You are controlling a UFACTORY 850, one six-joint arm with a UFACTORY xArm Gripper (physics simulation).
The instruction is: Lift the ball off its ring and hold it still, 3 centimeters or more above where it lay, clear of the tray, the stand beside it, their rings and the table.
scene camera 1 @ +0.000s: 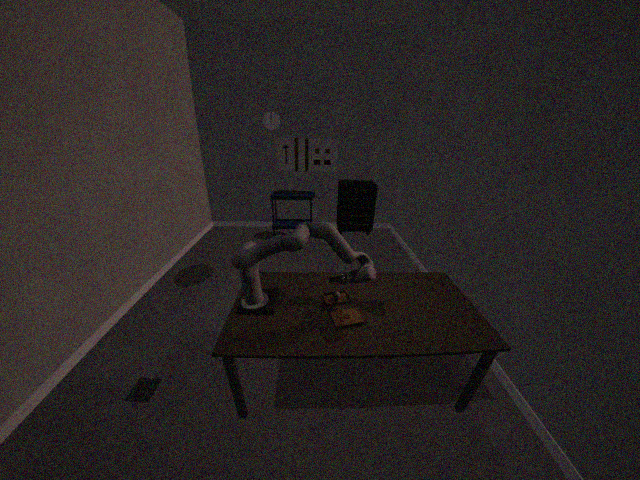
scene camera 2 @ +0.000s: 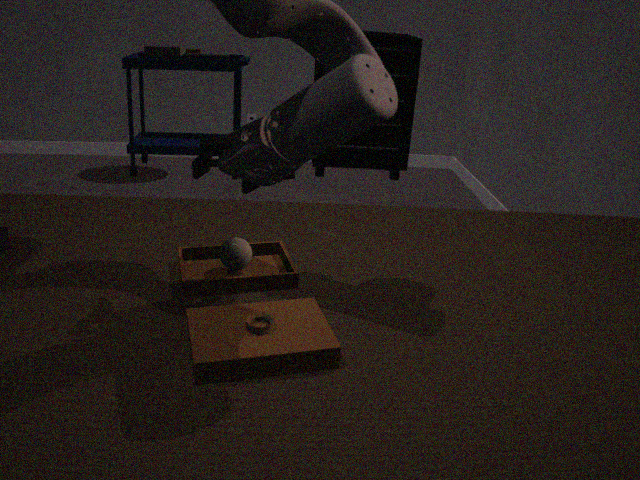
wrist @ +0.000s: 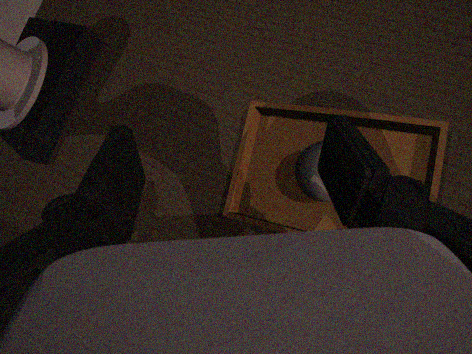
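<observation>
The pale ball [scene camera 1: 338,294] [scene camera 2: 236,253] [wrist: 309,172] sits inside the shallow wooden tray [scene camera 2: 237,283] [wrist: 243,160], towards its left side in scene camera 2. The ring under it cannot be made out. My gripper [scene camera 2: 225,177] [wrist: 231,147] is open and empty, tilted, well above the table and the tray. In the wrist view its right finger covers part of the ball, and the ball is not between the fingers. The flat wooden stand [scene camera 1: 348,317] [scene camera 2: 217,341] is beside the tray, nearer scene camera 2, with an empty dark ring [scene camera 2: 250,327] on top.
The tray and stand are on the brown table [scene camera 1: 413,320] [scene camera 2: 465,387]. The arm's base [scene camera 1: 254,302] [wrist: 22,85] stands at the table's left in scene camera 1. A blue cart [scene camera 1: 292,195] [scene camera 2: 186,62] and a dark cabinet [scene camera 1: 356,205] [scene camera 2: 398,77] stand beyond the table.
</observation>
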